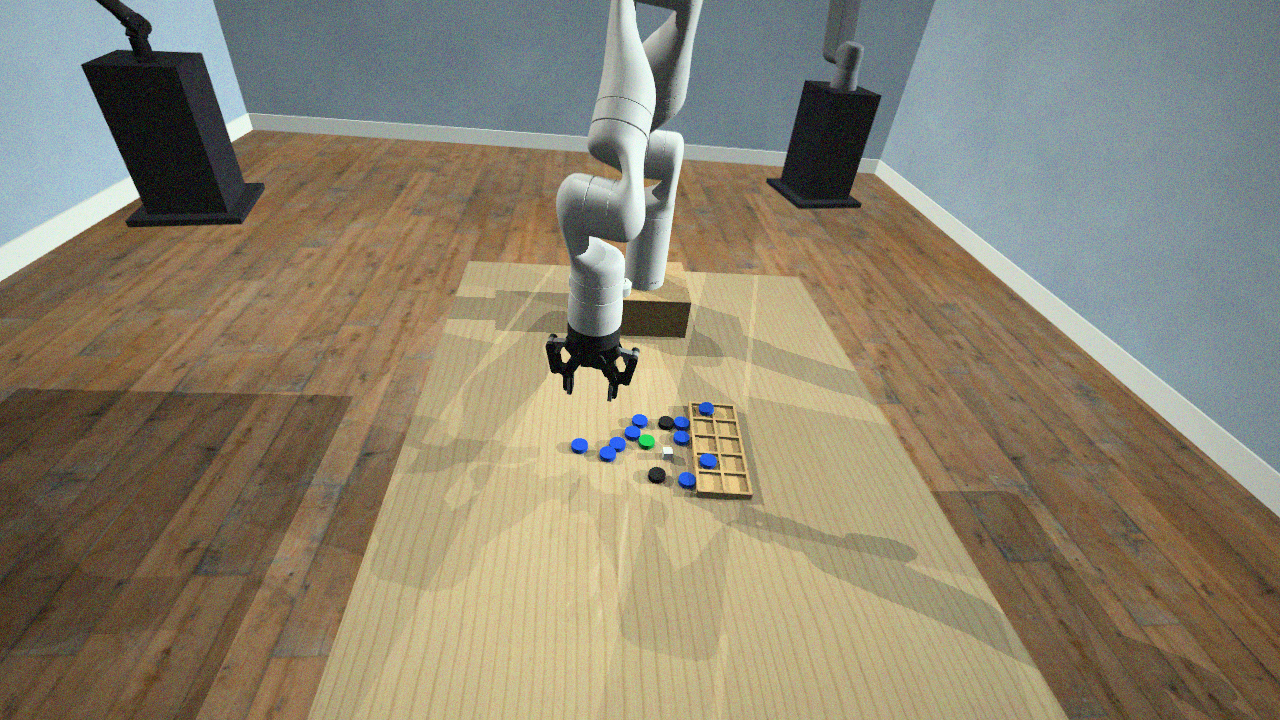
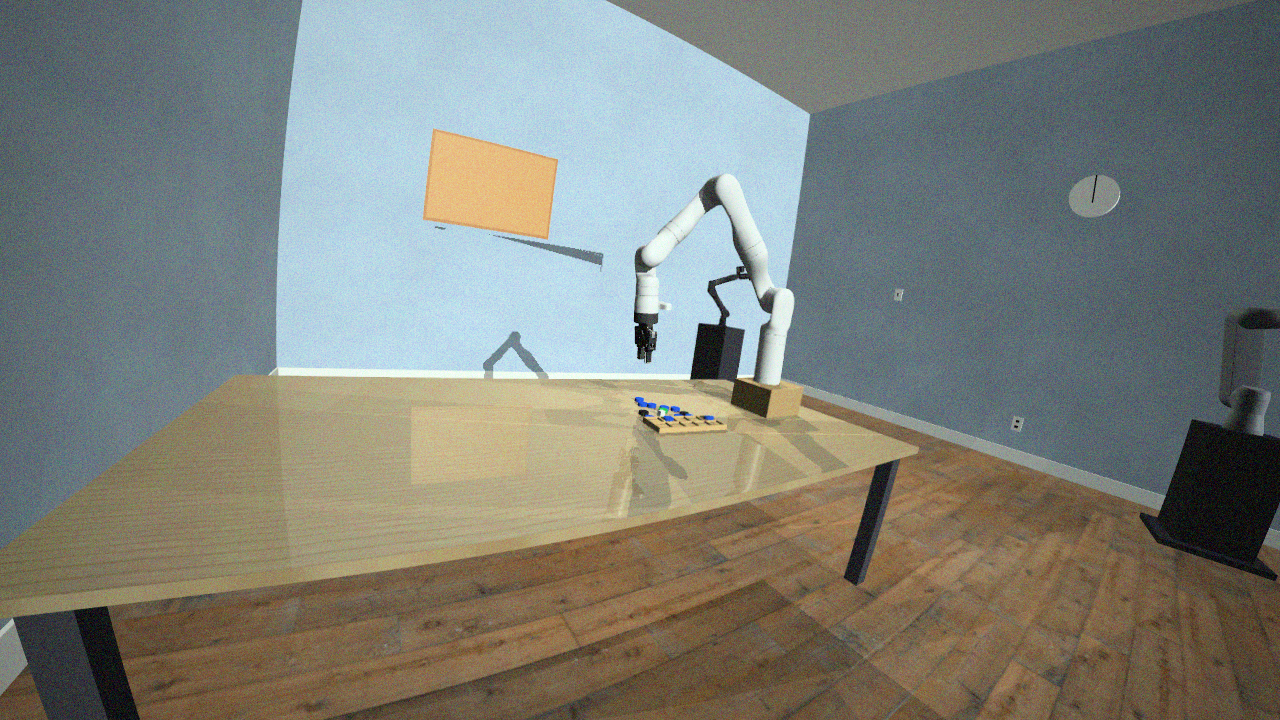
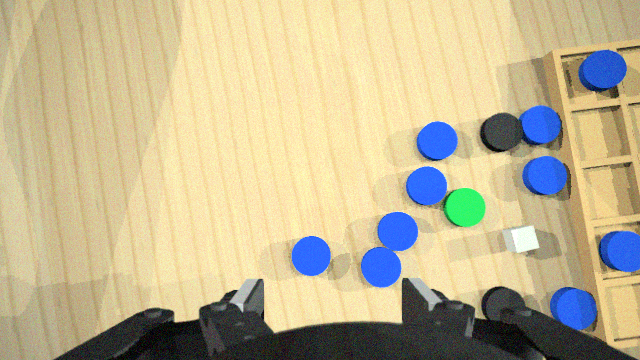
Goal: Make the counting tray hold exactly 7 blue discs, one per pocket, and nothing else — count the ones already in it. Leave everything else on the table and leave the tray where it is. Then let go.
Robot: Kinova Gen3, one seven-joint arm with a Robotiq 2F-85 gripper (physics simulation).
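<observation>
The counting tray (image 1: 725,495) (image 2: 689,430) (image 3: 575,200) has two columns of pockets. In its left column one blue disc (image 1: 706,409) (image 3: 602,70) is in the far pocket and another blue disc (image 1: 708,461) (image 3: 622,251) is in the second pocket from the near end. Three loose blue discs lie along its left side, one of them (image 1: 686,480) (image 3: 573,308) near the front. Several more lie further left, the leftmost blue disc (image 1: 580,445) (image 3: 311,255) standing apart. My gripper (image 1: 590,394) (image 2: 645,360) (image 3: 332,301) is open and empty, high above the table, left of the tray.
Among the loose blue discs lie a green disc (image 1: 646,441) (image 3: 464,207), a white cube (image 1: 667,453) (image 3: 522,239), a far black disc (image 1: 665,422) (image 3: 501,132) touching a blue one, and a near black disc (image 1: 657,474) (image 3: 501,302). The wooden base block (image 1: 657,317) (image 2: 768,399) stands behind.
</observation>
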